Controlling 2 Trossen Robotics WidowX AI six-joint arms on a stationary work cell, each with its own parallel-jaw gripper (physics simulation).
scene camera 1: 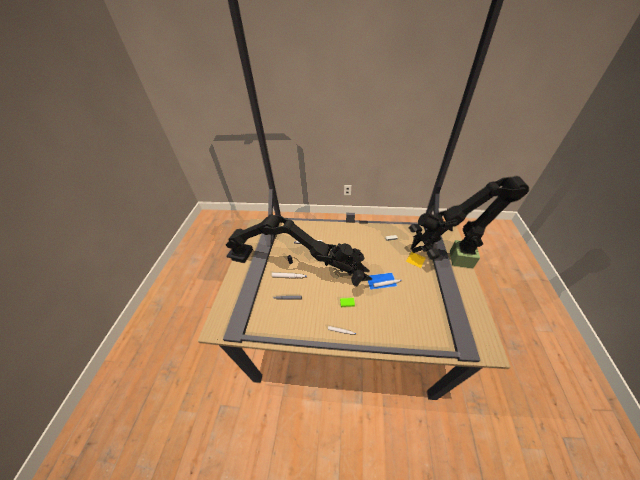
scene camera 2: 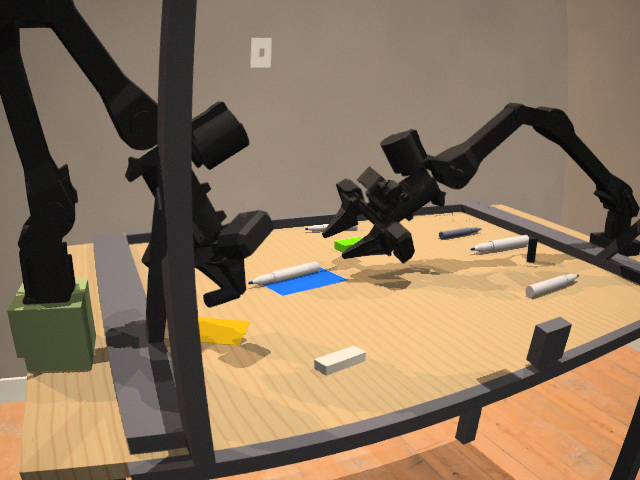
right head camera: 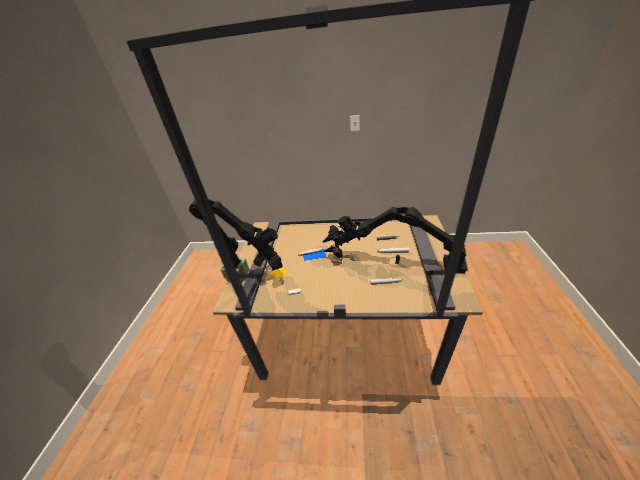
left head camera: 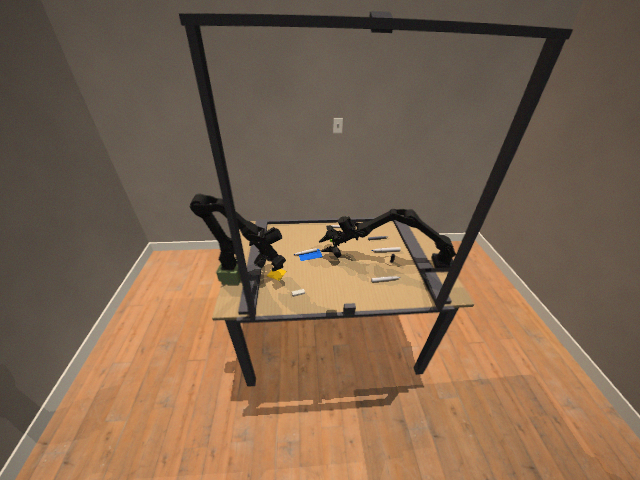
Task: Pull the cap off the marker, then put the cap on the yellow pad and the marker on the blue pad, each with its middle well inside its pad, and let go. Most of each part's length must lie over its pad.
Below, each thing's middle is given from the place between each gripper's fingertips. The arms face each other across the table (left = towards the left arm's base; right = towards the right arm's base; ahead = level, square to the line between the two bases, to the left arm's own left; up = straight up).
I see the blue pad [scene camera 2: 323, 277] 1 cm behind my right hand, 6 cm to the left of it and 5 cm below it. The rest, counted from my right hand: white block [scene camera 2: 336, 361]: 29 cm behind, 14 cm to the left, 4 cm below; white marker [scene camera 2: 280, 275]: 1 cm ahead, 8 cm to the left, 4 cm below; yellow pad [scene camera 2: 219, 331]: 14 cm behind, 24 cm to the left, 5 cm below.
The yellow pad lies 1 cm ahead of my left hand, 3 cm to the left of it and 5 cm below it. Round my left hand: blue pad (14 cm ahead, 16 cm to the right, 5 cm below); then white block (14 cm behind, 8 cm to the right, 5 cm below); then white marker (16 cm ahead, 13 cm to the right, 5 cm below).
